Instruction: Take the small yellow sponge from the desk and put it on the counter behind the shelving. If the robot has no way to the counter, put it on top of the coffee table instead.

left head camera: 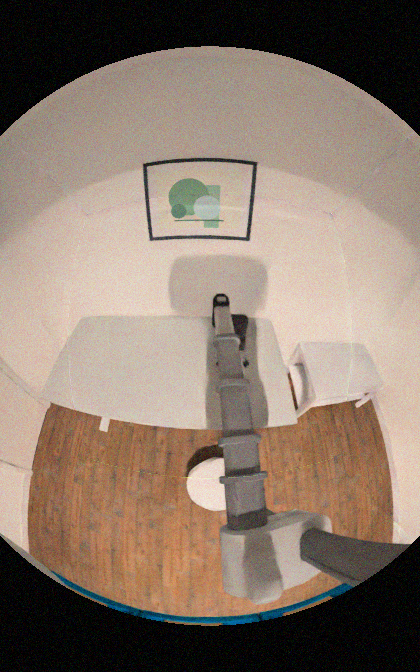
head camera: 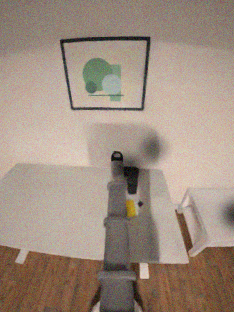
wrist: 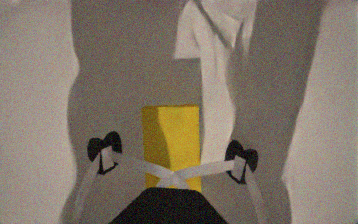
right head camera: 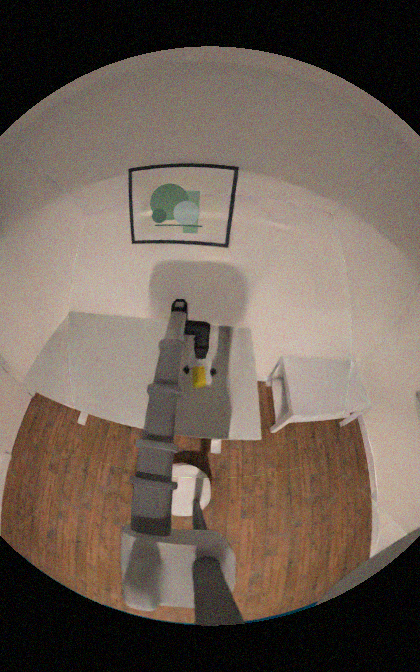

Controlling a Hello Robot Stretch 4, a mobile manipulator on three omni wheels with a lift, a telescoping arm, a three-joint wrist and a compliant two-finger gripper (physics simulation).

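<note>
The small yellow sponge lies on the pale desk, in the shadow of the arm. In the left head camera view the arm hides it. My gripper is open and points down over the sponge. In the wrist view one fingertip is to the left of the sponge and one to the right, with a gap on each side. The sponge's near end is hidden behind the gripper's black body. The counter, the shelving and the coffee table are not identifiable in these views.
A white side table stands right of the desk. A round white object is on the wooden floor below the arm. A framed picture hangs on the wall behind the desk.
</note>
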